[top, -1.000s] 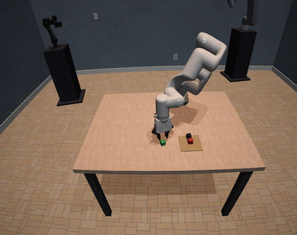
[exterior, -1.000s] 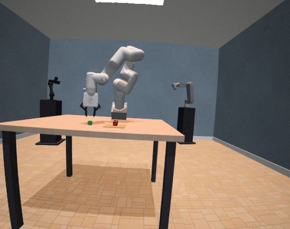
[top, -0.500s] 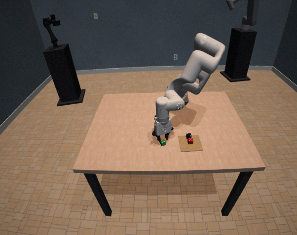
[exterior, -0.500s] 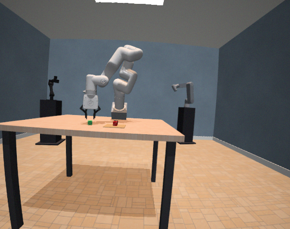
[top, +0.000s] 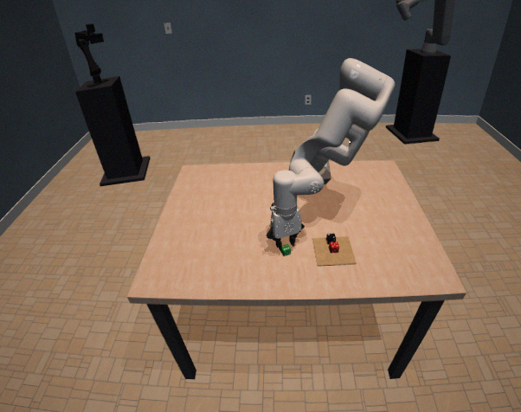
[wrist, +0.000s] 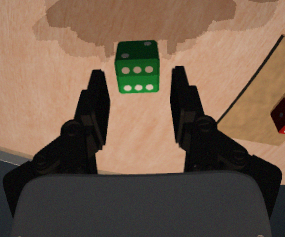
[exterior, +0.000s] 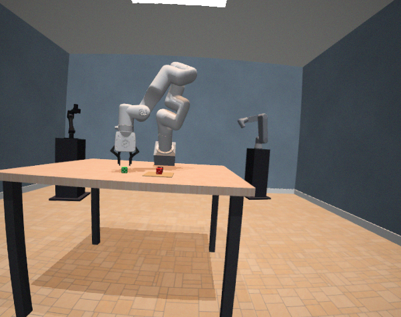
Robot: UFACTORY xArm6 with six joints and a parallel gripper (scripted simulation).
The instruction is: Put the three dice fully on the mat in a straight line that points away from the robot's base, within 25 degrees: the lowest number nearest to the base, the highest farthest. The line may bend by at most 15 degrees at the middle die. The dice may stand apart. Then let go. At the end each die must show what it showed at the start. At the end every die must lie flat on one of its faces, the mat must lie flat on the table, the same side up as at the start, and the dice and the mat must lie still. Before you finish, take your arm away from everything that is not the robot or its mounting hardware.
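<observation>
Now: the green die 4 cm below my hand. Round my hand: black die (18 cm to the left, 4 cm below, 2 cm behind); tan mat (18 cm to the left, 5 cm below, 3 cm ahead); red die (18 cm to the left, 4 cm below, 3 cm ahead).
</observation>
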